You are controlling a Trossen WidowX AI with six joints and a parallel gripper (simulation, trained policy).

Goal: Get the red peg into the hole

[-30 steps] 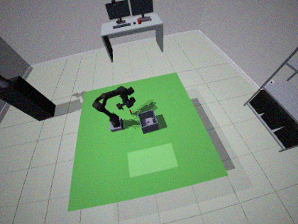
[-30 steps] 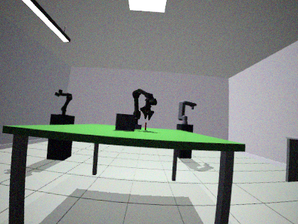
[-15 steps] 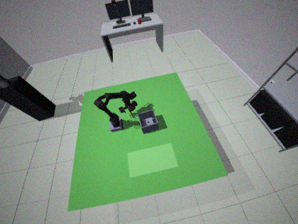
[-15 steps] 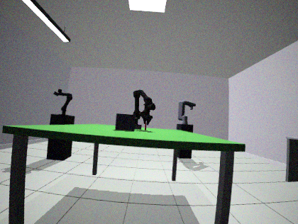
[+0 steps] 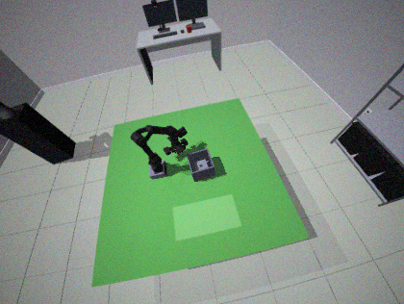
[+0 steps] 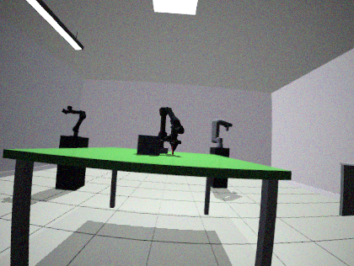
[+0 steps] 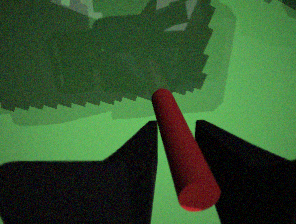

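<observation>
The plate is 14 cm ahead of my gripper tip, 20 cm to the right of it and 1 cm above it. Also, from my gripper tip: red peg (1 cm above).
</observation>
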